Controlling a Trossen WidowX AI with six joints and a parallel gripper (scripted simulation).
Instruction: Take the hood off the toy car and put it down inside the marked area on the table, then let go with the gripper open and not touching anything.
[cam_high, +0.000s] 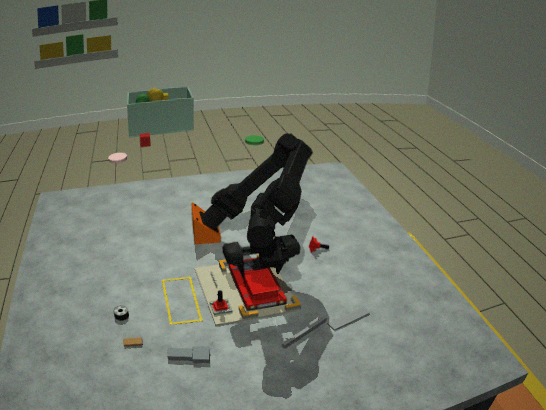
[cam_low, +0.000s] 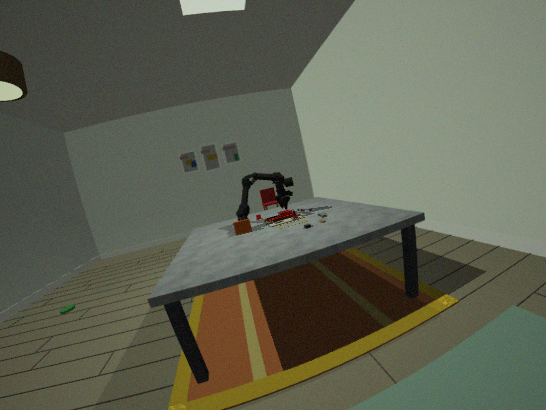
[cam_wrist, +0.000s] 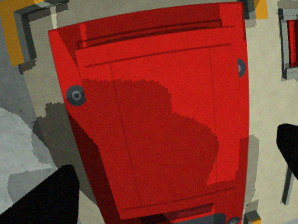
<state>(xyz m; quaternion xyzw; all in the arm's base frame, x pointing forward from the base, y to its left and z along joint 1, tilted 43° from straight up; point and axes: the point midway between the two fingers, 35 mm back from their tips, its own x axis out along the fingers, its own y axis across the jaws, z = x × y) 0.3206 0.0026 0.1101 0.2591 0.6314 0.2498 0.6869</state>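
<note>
The red hood is 30 mm below my gripper tip. Round my gripper tip: wooden block (120 mm ahead, 360 mm to the right, 60 mm below); then grey bar (180 mm ahead, 60 mm to the left, 60 mm below); then black wheel (10 mm ahead, 380 mm to the right, 60 mm below).
</note>
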